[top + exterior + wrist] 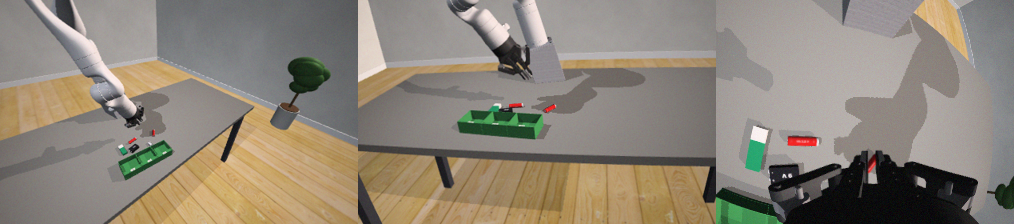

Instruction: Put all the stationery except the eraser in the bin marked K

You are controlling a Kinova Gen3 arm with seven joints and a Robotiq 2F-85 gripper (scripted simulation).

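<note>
My gripper is now 14 cm short of the green bin, 9 cm to the left of it and 11 cm above it. The rest, counted from my hand: grey-white item 7 cm ahead, 12 cm below; green-and-white eraser 1 cm behind, 12 cm to the right, 12 cm below; black item 3 cm ahead, 9 cm to the right, 12 cm below.
</note>
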